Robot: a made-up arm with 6 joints. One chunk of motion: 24 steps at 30 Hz.
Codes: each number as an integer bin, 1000 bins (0 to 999) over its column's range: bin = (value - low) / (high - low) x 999, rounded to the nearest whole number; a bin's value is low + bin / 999 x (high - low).
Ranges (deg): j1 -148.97..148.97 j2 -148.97..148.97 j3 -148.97..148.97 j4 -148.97..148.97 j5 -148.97..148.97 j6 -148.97..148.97
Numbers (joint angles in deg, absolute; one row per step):
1: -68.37 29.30 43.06 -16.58 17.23 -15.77
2: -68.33 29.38 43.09 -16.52 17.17 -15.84
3: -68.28 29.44 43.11 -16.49 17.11 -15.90
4: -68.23 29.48 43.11 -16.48 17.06 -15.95
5: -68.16 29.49 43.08 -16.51 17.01 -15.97
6: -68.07 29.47 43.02 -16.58 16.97 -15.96
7: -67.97 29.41 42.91 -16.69 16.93 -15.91
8: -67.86 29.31 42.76 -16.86 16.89 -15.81
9: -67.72 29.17 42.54 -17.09 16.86 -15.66
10: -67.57 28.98 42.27 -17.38 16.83 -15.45
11: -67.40 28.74 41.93 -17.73 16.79 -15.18
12: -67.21 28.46 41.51 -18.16 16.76 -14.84
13: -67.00 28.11 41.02 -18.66 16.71 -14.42
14: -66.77 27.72 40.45 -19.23 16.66 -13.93
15: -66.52 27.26 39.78 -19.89 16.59 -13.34
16: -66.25 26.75 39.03 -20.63 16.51 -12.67
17: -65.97 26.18 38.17 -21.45 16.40 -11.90
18: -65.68 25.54 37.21 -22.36 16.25 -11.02
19: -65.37 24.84 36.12 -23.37 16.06 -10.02
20: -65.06 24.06 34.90 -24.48 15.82 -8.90
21: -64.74 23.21 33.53 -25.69 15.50 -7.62
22: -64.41 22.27 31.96 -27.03 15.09 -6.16
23: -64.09 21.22 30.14 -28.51 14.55 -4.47
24: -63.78 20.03 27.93 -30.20 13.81 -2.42
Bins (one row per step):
1: 270 598 644 444 557 447
2: 270 598 644 444 557 446
3: 271 598 644 444 557 446
4: 271 598 644 444 557 446
5: 271 598 644 444 557 446
6: 271 598 644 444 556 446
7: 272 598 643 444 556 446
8: 272 598 643 443 556 446
9: 272 597 642 442 556 447
10: 273 597 641 441 556 448
11: 274 596 640 440 556 449
12: 274 595 639 439 556 450
13: 275 594 637 437 556 451
14: 276 592 635 435 555 453
15: 276 591 633 433 555 455
16: 277 589 630 430 555 457
17: 278 587 627 428 554 460
18: 279 585 624 425 554 463
19: 280 583 621 421 553 466
20: 281 580 617 417 553 470
21: 282 577 612 413 551 474
22: 284 574 607 409 550 479
23: 285 571 601 404 548 485
24: 286 567 593 398 546 491

